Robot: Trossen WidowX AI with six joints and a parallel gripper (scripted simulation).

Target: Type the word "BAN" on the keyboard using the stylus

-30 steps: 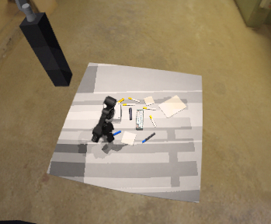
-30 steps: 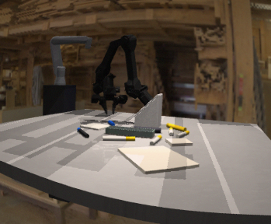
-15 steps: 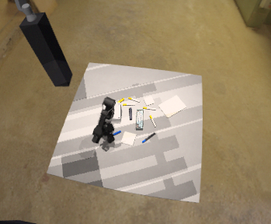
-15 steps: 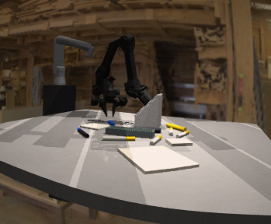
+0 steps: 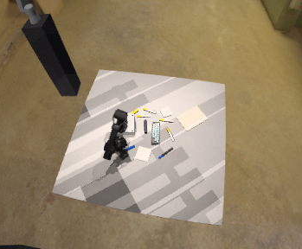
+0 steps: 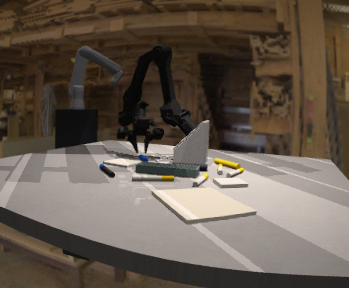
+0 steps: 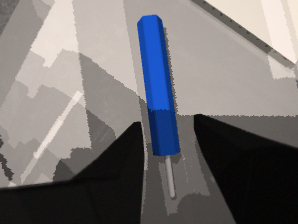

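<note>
Right now my gripper tip is 2 cm above the blue stylus and 1 cm past it. The rest, counted from my gripper tip: beige pad (54 cm ahead, 32 cm to the left, 2 cm below); then white note (14 cm ahead, 3 cm to the right, 2 cm below); then blue-tipped black pen (29 cm ahead, 3 cm to the right, 2 cm below).
</note>
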